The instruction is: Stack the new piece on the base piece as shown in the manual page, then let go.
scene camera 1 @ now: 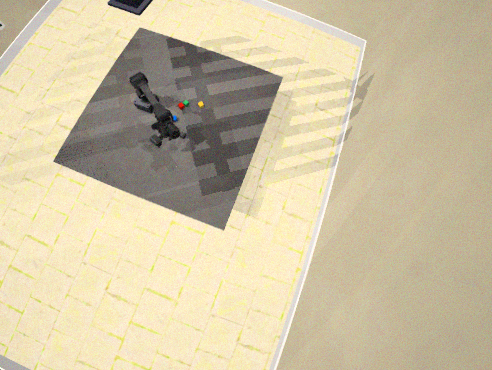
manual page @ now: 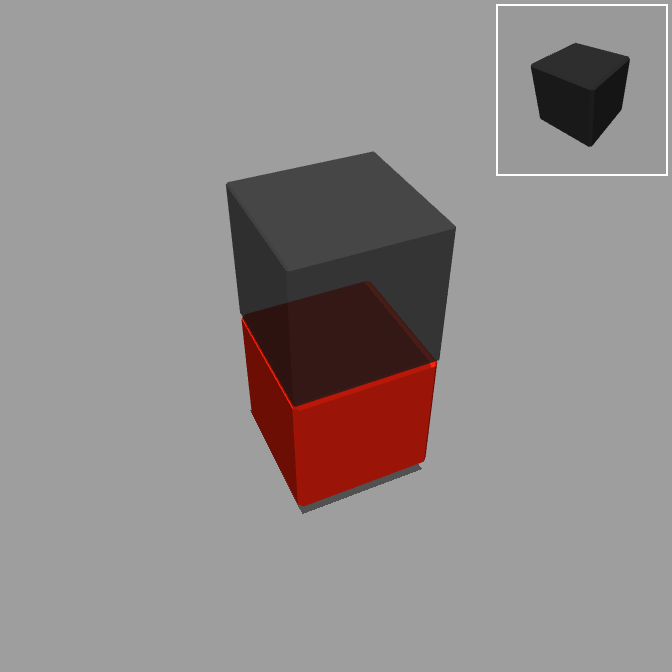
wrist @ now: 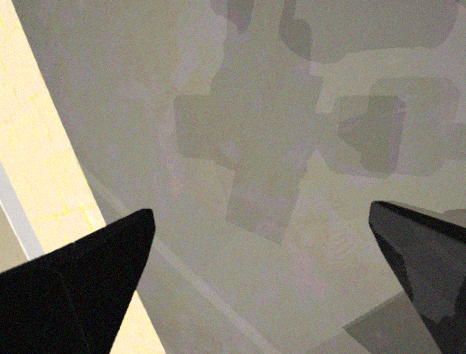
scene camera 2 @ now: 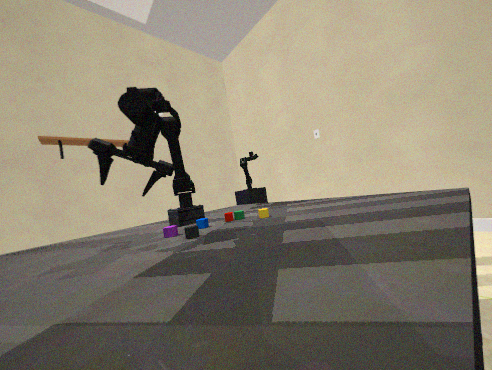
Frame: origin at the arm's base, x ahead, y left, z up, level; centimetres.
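Seen in the pictures: gripper, fingertip midpoint: (scene camera 1: pixel 164 143) (wrist: pixel 260 215) (scene camera 2: pixel 123 190); arm's base, link origin: (scene camera 1: pixel 146 99) (scene camera 2: pixel 186 207).
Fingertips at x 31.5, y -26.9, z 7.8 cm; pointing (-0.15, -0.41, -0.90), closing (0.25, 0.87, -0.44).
Note:
Offsets run from my fingertips to a thing's middle. Level surfaces: height alone.
Several small cubes rest apart from one another on the dark table. A red cube @(dx -9.3, dy +34.9, dz -13.7 cm) (scene camera 1: pixel 181 105) (scene camera 2: pixel 229 217) is beside a green cube @(dx -7.1, dy +38.5, dz -13.7 cm) (scene camera 1: pixel 186 103) (scene camera 2: pixel 239 215). A yellow cube @(dx +3.3, dy +42.1, dz -13.7 cm) (scene camera 1: pixel 201 104) (scene camera 2: pixel 263 213) lies to their right. A blue cube @(dx -9.0, dy +23.4, dz -13.7 cm) (scene camera 1: pixel 175 119) (scene camera 2: pixel 202 223) is near the arm. A purple cube @(dx -8.3, dy +12.1, dz -13.7 cm) (scene camera 2: pixel 170 231) and a black cube @(dx +2.8, dy +14.7, dz -13.7 cm) (scene camera 2: pixel 191 231) show in scene camera 2; the arm hides them in scene camera 1. My gripper (scene camera 1: pixel 169 139) (scene camera 2: pixel 123 189) (wrist: pixel 260 215) is open and empty, high above the table. No cube shows in the wrist view.
The dark table top @(dz -15.3 cm) (scene camera 1: pixel 115 172) (scene camera 2: pixel 360 295) (wrist: pixel 135 145) ends at an edge on the left of the wrist view. My arm's base (scene camera 2: pixel 186 216) stands behind the cubes. A second small arm (scene camera 2: pixel 247 172) stands on a dark block (scene camera 2: pixel 251 196) farther back.

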